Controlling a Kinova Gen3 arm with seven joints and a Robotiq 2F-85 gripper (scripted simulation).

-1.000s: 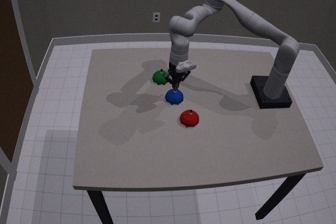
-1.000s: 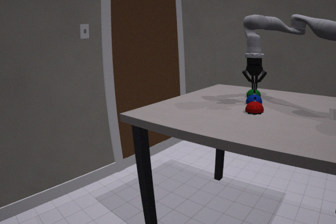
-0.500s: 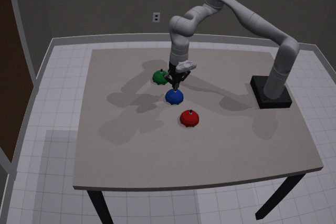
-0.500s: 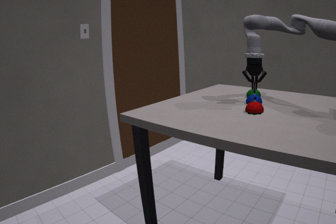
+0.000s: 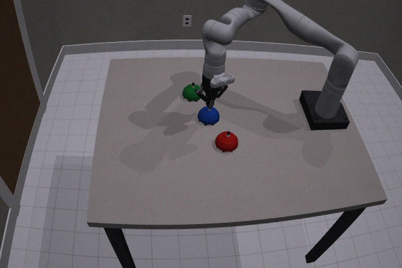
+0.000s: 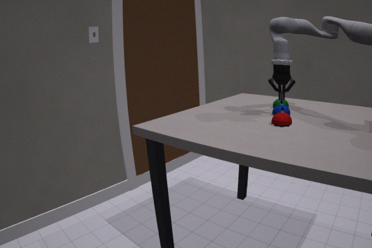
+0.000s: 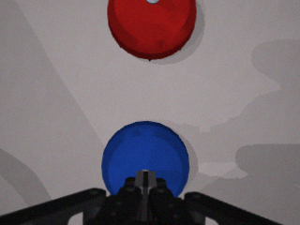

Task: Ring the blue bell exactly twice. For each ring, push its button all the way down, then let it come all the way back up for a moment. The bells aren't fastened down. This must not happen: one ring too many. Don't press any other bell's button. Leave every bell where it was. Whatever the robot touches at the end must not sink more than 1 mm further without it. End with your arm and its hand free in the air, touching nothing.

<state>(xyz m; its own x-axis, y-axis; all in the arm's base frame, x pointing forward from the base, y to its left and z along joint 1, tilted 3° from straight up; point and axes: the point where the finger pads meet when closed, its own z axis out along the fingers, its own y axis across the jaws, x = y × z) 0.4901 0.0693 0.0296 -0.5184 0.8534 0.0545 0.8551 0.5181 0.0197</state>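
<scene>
Right now the blue bell is 4 cm below my hand. The rest, counted from my hand: red bell (12 cm to the left, 8 cm behind, 4 cm below); green bell (12 cm to the right, 7 cm ahead, 4 cm below).
</scene>
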